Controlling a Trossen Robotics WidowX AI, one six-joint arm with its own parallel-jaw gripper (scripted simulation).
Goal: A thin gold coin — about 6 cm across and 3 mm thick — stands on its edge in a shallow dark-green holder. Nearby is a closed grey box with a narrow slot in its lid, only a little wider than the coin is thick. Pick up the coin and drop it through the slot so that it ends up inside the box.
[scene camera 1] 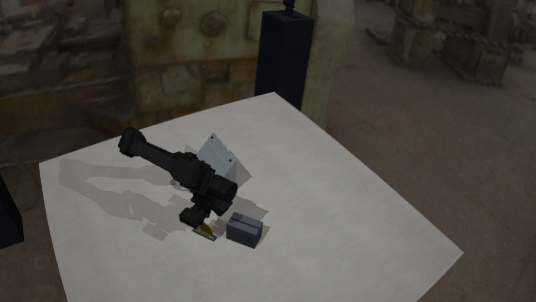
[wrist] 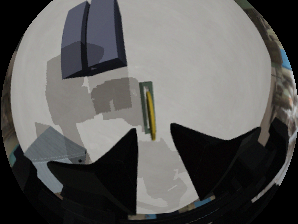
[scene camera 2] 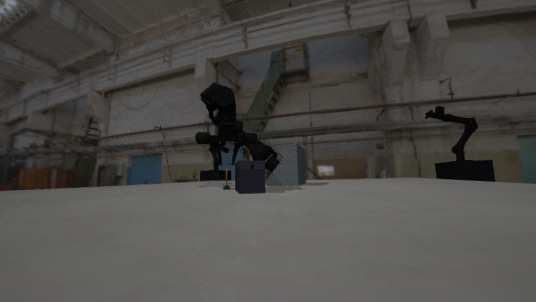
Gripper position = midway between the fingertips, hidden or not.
I see my gripper [scene camera 2: 227, 165].
My gripper shows as well in scene camera 1 [scene camera 1: 204, 220] and in the wrist view [wrist: 153, 130].
